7 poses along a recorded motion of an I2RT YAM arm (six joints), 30 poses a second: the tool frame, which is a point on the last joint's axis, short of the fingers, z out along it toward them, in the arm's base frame.
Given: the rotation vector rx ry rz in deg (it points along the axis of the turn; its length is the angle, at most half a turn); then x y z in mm.
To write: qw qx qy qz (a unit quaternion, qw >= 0); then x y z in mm. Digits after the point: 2 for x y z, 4 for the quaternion.
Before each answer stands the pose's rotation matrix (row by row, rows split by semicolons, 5 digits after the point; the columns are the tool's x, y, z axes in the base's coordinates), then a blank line. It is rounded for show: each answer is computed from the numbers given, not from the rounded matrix.
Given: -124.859, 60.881, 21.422, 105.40, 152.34, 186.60
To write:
0.62633 -0.77876 0.03526; -0.58509 -0.43971 0.68142; -0.51516 -0.44742 -0.73105

0.3375, -0.8362, 0.4077, 0.1435, 105.40, 152.34, 186.60
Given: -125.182, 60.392, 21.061, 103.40, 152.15, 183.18
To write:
0.63309 -0.77323 0.03636; -0.58293 -0.44533 0.67961; -0.50930 -0.45145 -0.73267

0.3373, -0.8383, 0.4044, 0.1410, 103.40, 152.15, 183.18
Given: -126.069, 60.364, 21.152, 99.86, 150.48, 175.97
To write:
0.63536 -0.77167 0.02892; -0.58484 -0.45640 0.67057; -0.50426 -0.44297 -0.74128

0.3308, -0.8416, 0.4030, 0.1412, 99.86, 150.48, 175.97
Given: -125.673, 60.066, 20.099, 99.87, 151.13, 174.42
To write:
0.64061 -0.76661 0.04387; -0.58582 -0.45100 0.67336; -0.49642 -0.45707 -0.73801

0.3360, -0.8411, 0.4020, 0.1345, 99.87, 151.13, 174.42
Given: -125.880, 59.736, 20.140, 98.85, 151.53, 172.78
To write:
0.64415 -0.76379 0.04126; -0.58289 -0.45522 0.67306; -0.49529 -0.45760 -0.73843

0.3356, -0.8423, 0.3997, 0.1348, 98.85, 151.53, 172.78
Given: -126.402, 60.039, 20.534, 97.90, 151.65, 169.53
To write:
0.64134 -0.76653 0.03343; -0.58551 -0.46080 0.66696; -0.49584 -0.44733 -0.74434

0.3302, -0.8436, 0.4007, 0.1370, 97.90, 151.65, 169.53
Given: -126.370, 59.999, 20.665, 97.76, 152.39, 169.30
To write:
0.64121 -0.76670 0.03199; -0.58438 -0.46087 0.66790; -0.49733 -0.44696 -0.74356

0.3304, -0.8435, 0.4005, 0.1379, 97.76, 152.39, 169.30
